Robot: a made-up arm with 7 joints.
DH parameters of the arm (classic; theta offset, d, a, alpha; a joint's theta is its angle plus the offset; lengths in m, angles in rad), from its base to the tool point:
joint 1: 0 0.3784 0 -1.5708
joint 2: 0 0 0 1.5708
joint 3: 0 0.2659 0.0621 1.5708
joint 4: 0 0 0.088 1.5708
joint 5: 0 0.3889 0 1.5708
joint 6: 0 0 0.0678 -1.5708
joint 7: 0 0.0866 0 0
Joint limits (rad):
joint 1: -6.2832..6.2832
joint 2: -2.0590..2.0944
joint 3: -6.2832..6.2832
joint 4: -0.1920..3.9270
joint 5: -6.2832..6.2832
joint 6: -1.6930..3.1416
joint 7: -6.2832..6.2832
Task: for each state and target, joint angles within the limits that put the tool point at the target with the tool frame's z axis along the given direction. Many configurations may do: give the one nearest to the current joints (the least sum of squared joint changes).
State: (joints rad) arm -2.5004 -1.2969 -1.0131 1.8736 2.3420 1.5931 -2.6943
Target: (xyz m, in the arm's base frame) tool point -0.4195 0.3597 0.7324 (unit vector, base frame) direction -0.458 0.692 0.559
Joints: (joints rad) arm -1.8431 -1.2578 -1.0857 1.4862 3.1015 0.8451 -2.6943
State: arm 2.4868 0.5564 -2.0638 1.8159 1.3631 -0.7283 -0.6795
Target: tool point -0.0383 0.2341 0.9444 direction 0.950 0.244 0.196
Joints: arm 3.1298 0.3196 -1.7681 2.4039 1.9918 -1.3568 -0.6795
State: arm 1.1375 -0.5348 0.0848 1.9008 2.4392 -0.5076 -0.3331
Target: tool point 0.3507 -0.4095 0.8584 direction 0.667 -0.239 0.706
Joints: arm 1.7785 -1.1160 -0.6420 2.4152 2.1249 -0.2388 -0.3331
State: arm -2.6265 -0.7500 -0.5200 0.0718 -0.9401 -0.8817 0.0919
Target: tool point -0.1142 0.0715 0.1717 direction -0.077 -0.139 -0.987
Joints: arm -3.4502 -0.1381 -0.9434 -0.1920 -1.1340 -0.0071 0.0919
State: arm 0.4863 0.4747 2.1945 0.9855 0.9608 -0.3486 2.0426
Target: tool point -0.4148 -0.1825 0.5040 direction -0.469 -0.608 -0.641
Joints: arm 0.9008 0.3898 2.7225 0.6989 0.6803 0.3218 2.0426
